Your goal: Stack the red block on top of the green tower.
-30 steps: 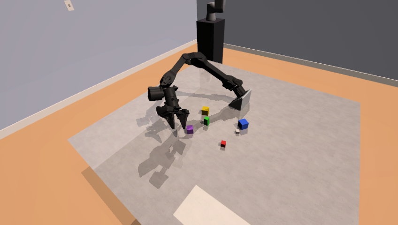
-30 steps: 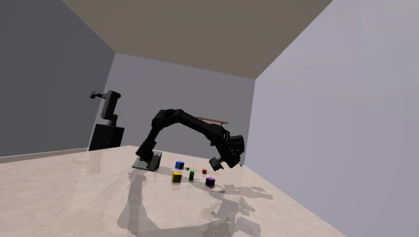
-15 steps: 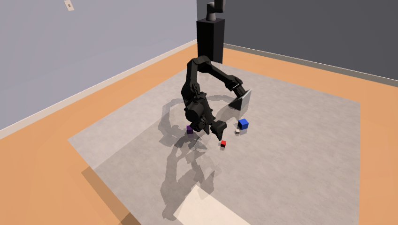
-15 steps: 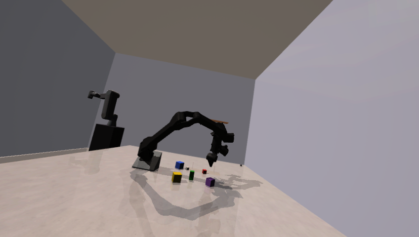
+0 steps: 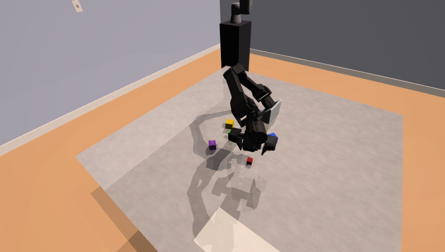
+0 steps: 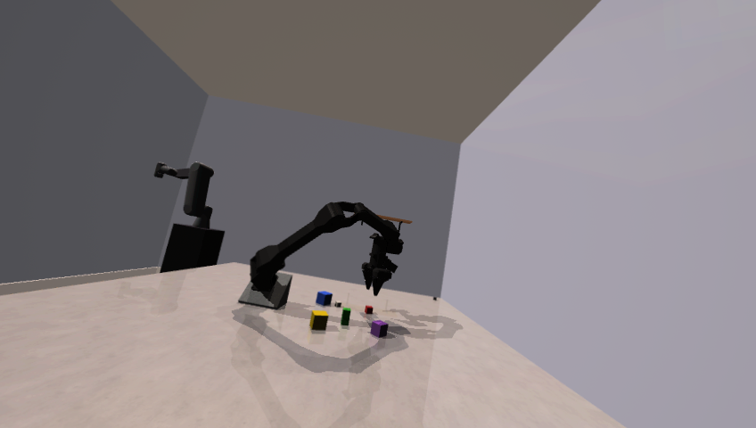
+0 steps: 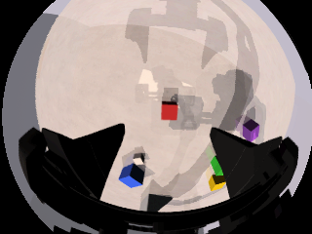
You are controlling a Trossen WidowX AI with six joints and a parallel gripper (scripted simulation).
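Now: gripper tip 60 mm above the red block. From my gripper tip the other things lie so: blue cube: 170 mm behind, 20 mm to the left, 60 mm below; then white cube: 120 mm behind, 20 mm to the left, 70 mm below; then purple cube: 30 mm ahead, 200 mm to the right, 60 mm below.
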